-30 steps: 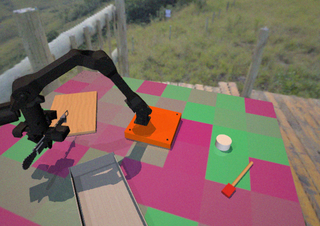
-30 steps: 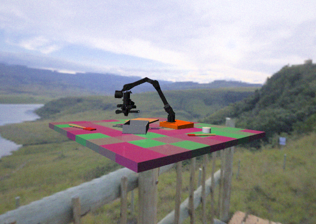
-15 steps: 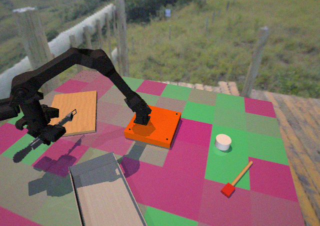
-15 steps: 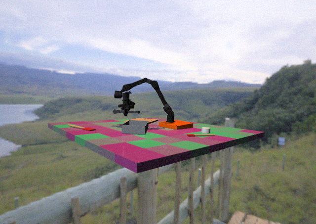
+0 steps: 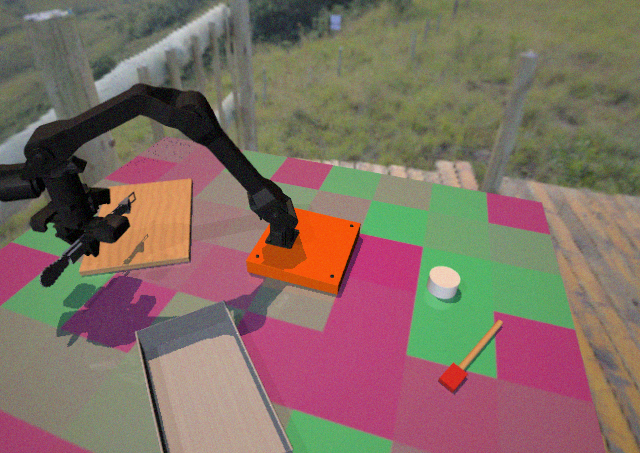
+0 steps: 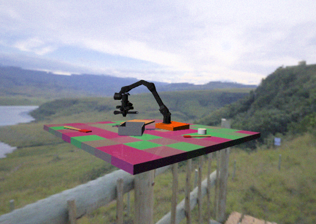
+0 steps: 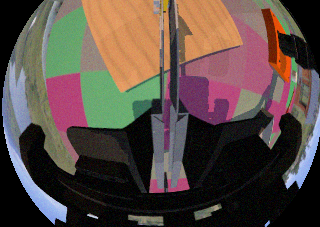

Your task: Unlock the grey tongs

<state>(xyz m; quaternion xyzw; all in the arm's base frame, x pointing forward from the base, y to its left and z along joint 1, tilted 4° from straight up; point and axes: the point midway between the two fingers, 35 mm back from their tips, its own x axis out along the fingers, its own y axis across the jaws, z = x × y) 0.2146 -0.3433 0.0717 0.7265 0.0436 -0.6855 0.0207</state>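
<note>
My gripper tip is 210 mm past the wooden board, 40 mm to the left of it and 70 mm above it. Also, from my gripper tip: roasting tin: 180 mm ahead, 360 mm to the left, 50 mm below; red-tipped tool: 490 mm ahead, 100 mm to the left, 70 mm below; white cylinder: 200 mm behind, 720 mm to the left, 60 mm below.
</note>
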